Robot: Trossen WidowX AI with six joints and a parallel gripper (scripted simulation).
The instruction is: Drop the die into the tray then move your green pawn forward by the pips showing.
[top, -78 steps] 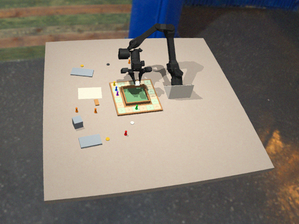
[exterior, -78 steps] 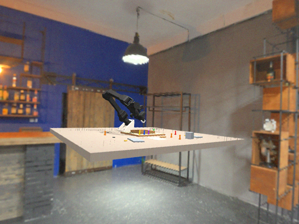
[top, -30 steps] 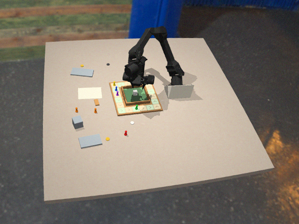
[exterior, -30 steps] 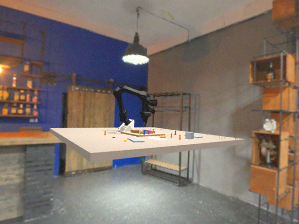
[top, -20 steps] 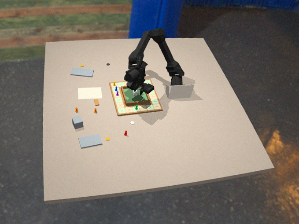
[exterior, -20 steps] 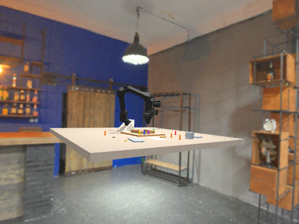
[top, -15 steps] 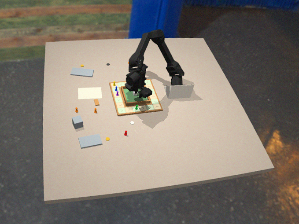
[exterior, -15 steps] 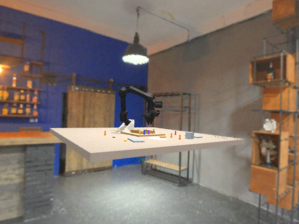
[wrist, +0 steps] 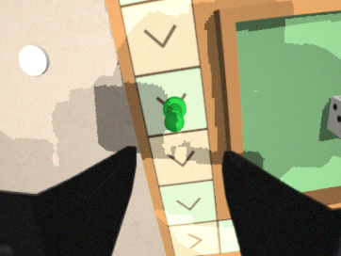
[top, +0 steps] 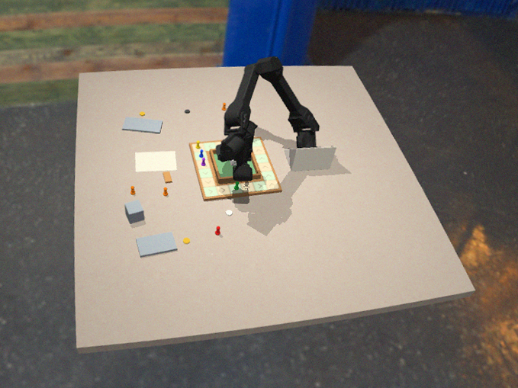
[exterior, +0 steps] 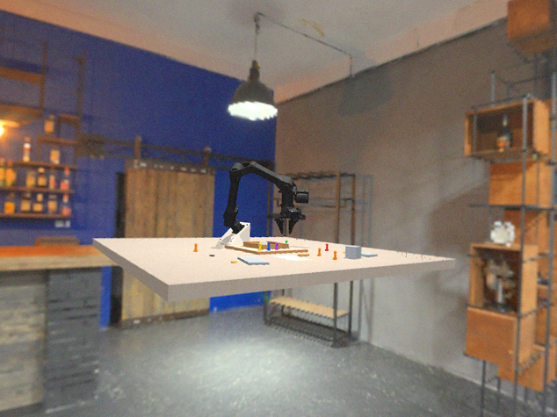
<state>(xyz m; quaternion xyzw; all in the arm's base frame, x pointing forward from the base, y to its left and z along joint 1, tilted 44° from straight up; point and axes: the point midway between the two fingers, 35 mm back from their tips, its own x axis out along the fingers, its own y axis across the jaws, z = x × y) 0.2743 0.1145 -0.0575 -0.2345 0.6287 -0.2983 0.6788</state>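
My gripper tip is now 5 cm above the green pawn. From my gripper tip the other things lie so: tray: 1 cm behind, 11 cm to the right, 7 cm below; then purple pawn: 11 cm ahead, 12 cm to the right, 5 cm below; then white die: 1 cm behind, 12 cm to the right, 5 cm below.
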